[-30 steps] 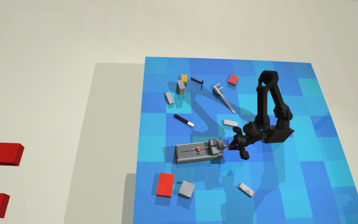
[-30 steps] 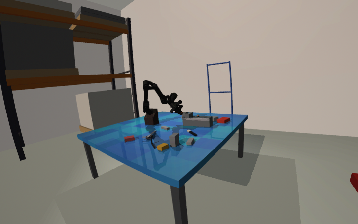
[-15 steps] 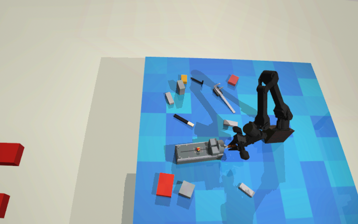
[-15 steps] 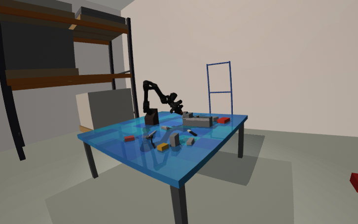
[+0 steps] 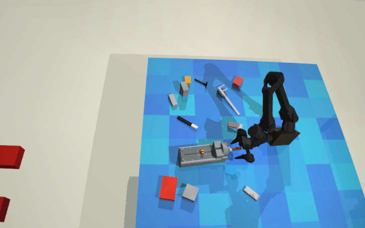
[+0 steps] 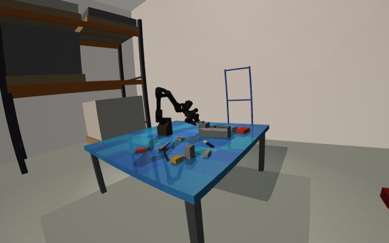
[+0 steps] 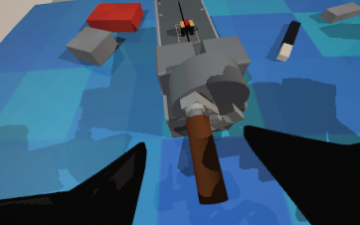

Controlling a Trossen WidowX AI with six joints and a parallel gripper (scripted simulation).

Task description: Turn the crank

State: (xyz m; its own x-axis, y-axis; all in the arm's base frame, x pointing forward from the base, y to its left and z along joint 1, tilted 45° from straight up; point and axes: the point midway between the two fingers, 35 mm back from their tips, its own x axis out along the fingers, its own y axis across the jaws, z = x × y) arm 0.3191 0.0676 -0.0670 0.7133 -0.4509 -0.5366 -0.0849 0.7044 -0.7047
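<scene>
The brown crank handle lies 2 cm behind my gripper tip and 2 cm above it. Round my gripper tip: red block: 55 cm to the right, 15 cm behind, 8 cm below; red pointer: 17 cm ahead, 1 cm to the right, 1 cm below; black key: 54 cm to the right, 9 cm ahead, 8 cm below.
</scene>
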